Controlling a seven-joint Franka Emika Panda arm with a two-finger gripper.
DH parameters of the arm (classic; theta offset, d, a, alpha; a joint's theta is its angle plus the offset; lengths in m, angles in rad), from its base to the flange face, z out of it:
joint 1: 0 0.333 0 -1.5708
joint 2: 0 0 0 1.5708
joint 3: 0 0.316 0.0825 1.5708
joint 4: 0 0 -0.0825 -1.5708
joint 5: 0 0.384 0 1.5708
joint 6: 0 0 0.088 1.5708
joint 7: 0 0.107 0 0
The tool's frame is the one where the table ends.
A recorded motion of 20 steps. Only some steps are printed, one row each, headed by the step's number.
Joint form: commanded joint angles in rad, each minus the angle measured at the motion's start. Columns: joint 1, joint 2, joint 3, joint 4, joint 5, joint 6, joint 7.
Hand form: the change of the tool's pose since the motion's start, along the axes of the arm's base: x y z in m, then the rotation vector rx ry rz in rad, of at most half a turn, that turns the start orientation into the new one. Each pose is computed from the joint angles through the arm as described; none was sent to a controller.
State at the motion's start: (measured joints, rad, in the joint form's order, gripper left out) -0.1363 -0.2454 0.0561 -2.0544 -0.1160 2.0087 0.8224
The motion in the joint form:
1: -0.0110 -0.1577 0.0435 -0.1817 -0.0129 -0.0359 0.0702
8: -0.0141 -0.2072 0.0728 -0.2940 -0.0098 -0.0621 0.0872
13: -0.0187 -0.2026 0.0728 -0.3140 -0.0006 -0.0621 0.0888
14: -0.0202 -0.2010 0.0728 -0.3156 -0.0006 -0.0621 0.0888
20: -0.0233 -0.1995 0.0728 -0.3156 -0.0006 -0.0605 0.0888
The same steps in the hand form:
1: -0.0555 0.0200 -0.0196 -0.0235 0.0531 -0.0449
8: -0.0814 0.0318 -0.0562 -0.0350 0.1406 -0.0480
13: -0.0838 0.0299 -0.0679 -0.0247 0.1647 -0.0572
14: -0.0839 0.0292 -0.0693 -0.0244 0.1679 -0.0587
20: -0.0835 0.0279 -0.0698 -0.0239 0.1679 -0.0615

